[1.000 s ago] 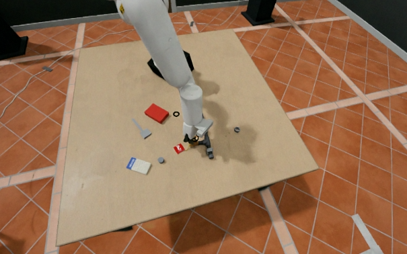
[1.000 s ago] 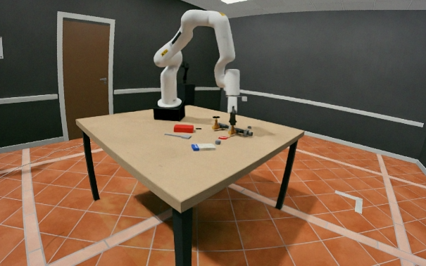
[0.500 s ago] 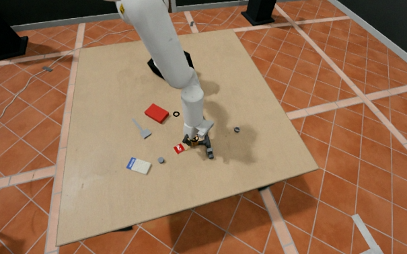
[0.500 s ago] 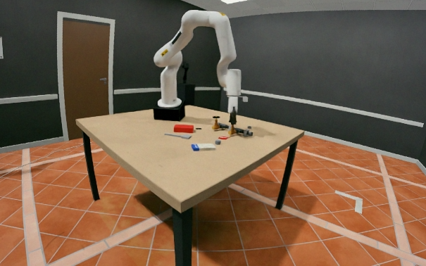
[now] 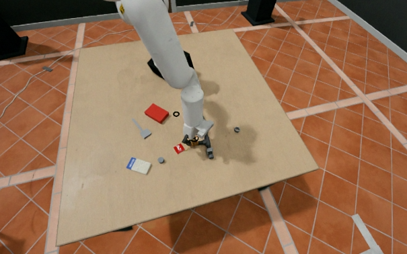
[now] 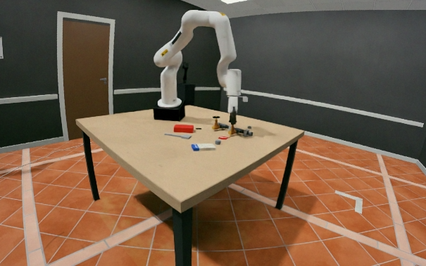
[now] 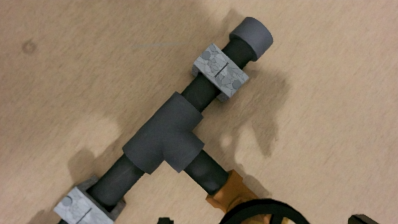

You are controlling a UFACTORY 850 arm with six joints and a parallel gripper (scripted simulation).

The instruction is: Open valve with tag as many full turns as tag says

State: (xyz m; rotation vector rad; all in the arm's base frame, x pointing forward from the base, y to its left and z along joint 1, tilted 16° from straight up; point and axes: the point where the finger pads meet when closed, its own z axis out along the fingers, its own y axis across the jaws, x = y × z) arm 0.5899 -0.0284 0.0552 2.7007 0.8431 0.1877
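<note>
The red tag lies 8 cm to the right of my hand and 9 cm below it. Also, from my hand: blue card 1 cm ahead, 31 cm to the right, 8 cm below; then red block 27 cm behind, 14 cm to the right, 7 cm below; then grey scraper 20 cm behind, 25 cm to the right, 8 cm below.
</note>
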